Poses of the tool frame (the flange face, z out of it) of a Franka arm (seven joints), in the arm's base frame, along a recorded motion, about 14 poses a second.
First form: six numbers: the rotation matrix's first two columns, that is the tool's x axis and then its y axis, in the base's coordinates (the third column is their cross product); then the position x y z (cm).
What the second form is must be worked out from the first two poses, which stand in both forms.
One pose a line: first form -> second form
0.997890, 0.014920, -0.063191, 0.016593, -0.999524, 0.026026, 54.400, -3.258, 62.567 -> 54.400, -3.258, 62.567, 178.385, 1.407, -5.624
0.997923, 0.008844, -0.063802, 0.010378, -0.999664, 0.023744, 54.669, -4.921, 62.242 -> 54.669, -4.921, 62.242, 178.528, 0.859, -5.692
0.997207, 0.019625, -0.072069, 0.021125, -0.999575, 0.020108, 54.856, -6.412, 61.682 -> 54.856, -6.412, 61.682, 178.680, 1.823, -6.429
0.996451, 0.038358, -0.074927, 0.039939, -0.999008, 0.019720, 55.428, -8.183, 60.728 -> 55.428, -8.183, 60.728, 178.627, 3.503, -6.667
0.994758, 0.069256, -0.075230, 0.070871, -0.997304, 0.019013, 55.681, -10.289, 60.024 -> 55.681, -10.289, 60.024, 178.525, 6.271, -6.666
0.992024, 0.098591, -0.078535, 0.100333, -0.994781, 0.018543, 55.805, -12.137, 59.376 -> 55.805, -12.137, 59.376, 178.357, 8.906, -6.932
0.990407, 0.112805, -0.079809, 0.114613, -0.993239, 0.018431, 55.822, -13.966, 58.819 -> 55.822, -13.966, 58.819, 178.255, 10.185, -7.031
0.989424, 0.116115, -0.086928, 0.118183, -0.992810, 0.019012, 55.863, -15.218, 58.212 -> 55.863, -15.218, 58.212, 178.145, 10.492, -7.658
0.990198, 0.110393, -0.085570, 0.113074, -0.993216, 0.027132, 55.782, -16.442, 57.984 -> 55.782, -16.442, 57.984, 177.734, 9.981, -7.484
